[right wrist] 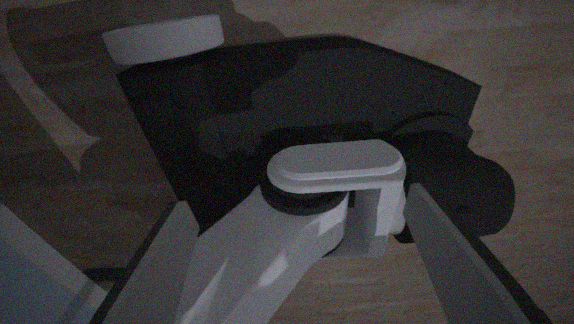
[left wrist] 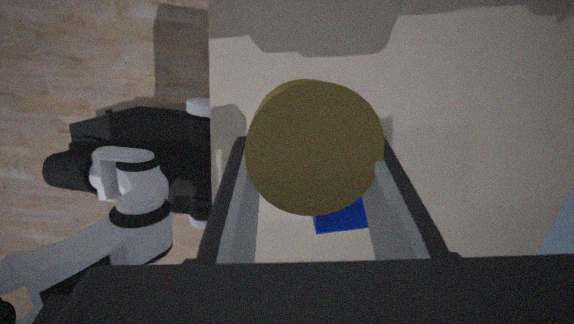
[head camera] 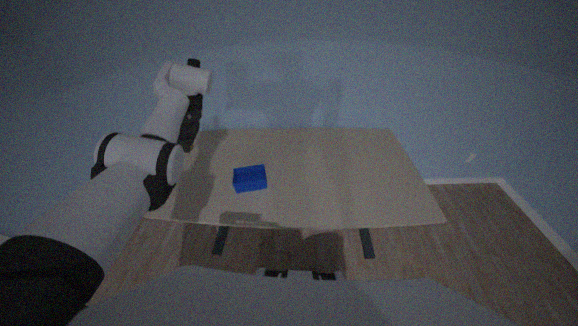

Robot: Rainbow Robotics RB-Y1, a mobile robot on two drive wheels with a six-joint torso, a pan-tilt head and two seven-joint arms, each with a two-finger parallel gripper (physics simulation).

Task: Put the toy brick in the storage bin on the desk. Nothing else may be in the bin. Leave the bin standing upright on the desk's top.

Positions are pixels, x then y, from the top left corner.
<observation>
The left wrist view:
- left gripper: 307,149
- blue storage bin: 352,217
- yellowish toy brick: 310,150
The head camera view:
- blue storage bin: 250,178
</observation>
